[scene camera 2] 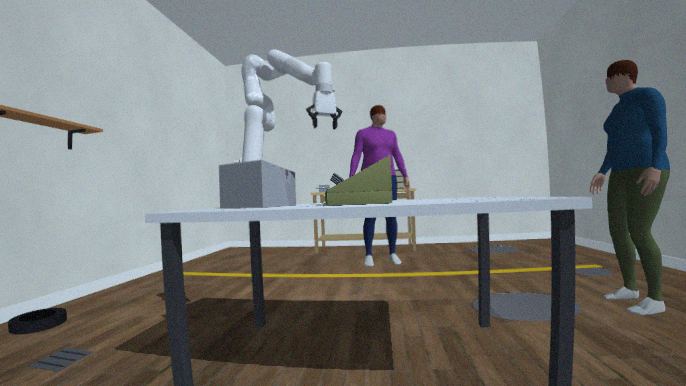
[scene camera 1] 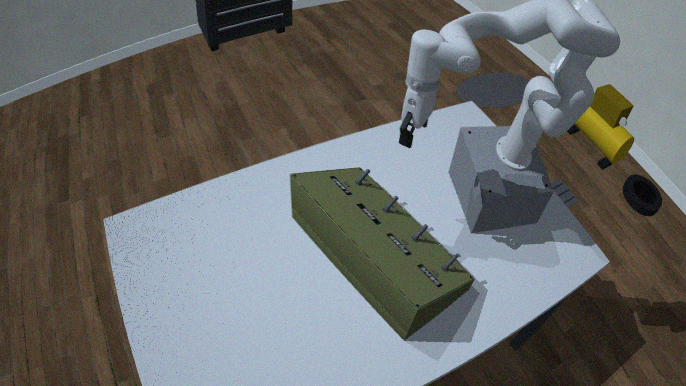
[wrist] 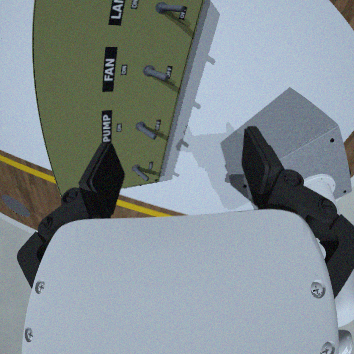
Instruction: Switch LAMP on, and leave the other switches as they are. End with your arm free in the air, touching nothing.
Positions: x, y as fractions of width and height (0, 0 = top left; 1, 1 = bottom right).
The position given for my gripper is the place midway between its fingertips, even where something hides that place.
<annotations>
My gripper shows in scene camera 2 (0.47, 0.33), in scene camera 1 (0.60, 0.35) and in the wrist view (0.50, 0.43).
</annotations>
